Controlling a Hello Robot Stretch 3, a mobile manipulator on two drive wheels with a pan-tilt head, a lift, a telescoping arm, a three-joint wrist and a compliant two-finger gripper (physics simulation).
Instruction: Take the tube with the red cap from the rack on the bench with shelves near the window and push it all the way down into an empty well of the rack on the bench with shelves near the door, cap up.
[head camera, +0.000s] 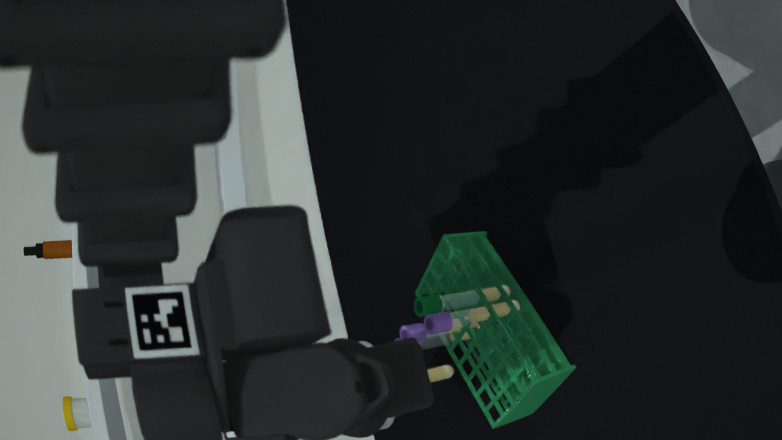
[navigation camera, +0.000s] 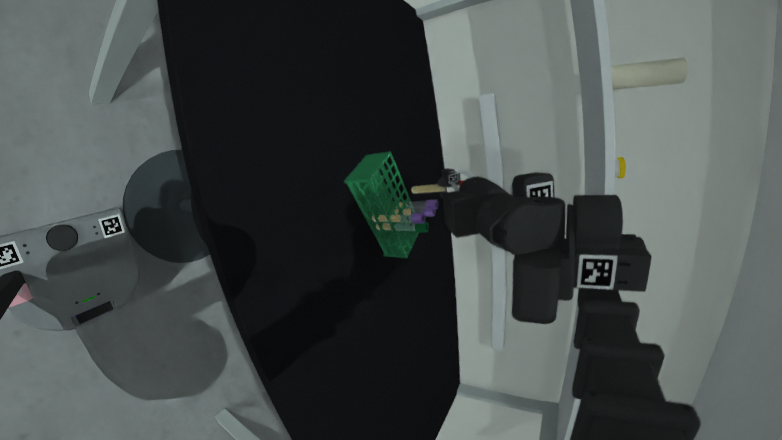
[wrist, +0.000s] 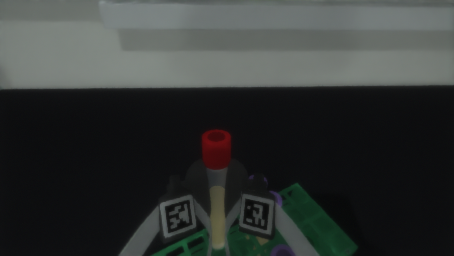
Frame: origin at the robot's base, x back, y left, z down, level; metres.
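Seen in the pictures: gripper, fingertip midpoint: (navigation camera: 447, 186); robot's base, origin of the base link: (navigation camera: 63, 236).
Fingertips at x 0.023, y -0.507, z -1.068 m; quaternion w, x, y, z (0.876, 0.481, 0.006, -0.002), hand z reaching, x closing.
Note:
Offsets run from my fingertips to a thing's top centre. "spot": to the spot under its first point. Level surfaces: height alone.
The tube with the red cap {dx +0.000, dy +0.012, dz -0.047 m} (head camera: 441, 373) (navigation camera: 428, 188) (wrist: 216, 150) is roughly upright, cap up, between the fingers of my gripper (navigation camera: 453, 184) (wrist: 217, 178), which is shut on it. In the head view the gripper hides its upper part. A green rack {spot: dx -0.053, dy +0.065, dz +0.126 m} (head camera: 538, 396) (navigation camera: 366, 166) (wrist: 320, 225) stands on the black bench. The tube's rounded bottom is clear of the rack, near the level of its top grid; whether it is over a well I cannot tell. The rack holds tubes with purple caps {spot: dx +0.046, dy +0.055, dz +0.037 m} (head camera: 437, 322) (navigation camera: 417, 217) (wrist: 282, 250) and a green-capped tube {spot: dx +0.065, dy +0.045, dz +0.037 m} (head camera: 427, 305) (navigation camera: 421, 227). Several wells at one end look empty.
The black bench top {dz +0.153 m} (head camera: 382, 136) (navigation camera: 306, 82) (wrist: 100, 150) meets a pale back panel. A shelf {dz -0.285 m} (navigation camera: 593, 109) above it carries a yellow-capped jar {spot: dx +0.015, dy -0.270, dz -0.357 m} (head camera: 68, 413) (navigation camera: 621, 167) and an orange bottle {spot: dx +0.231, dy -0.212, dz -0.341 m} (head camera: 57, 249). A round stool (navigation camera: 158, 207) stands at the bench's front edge, beside my base.

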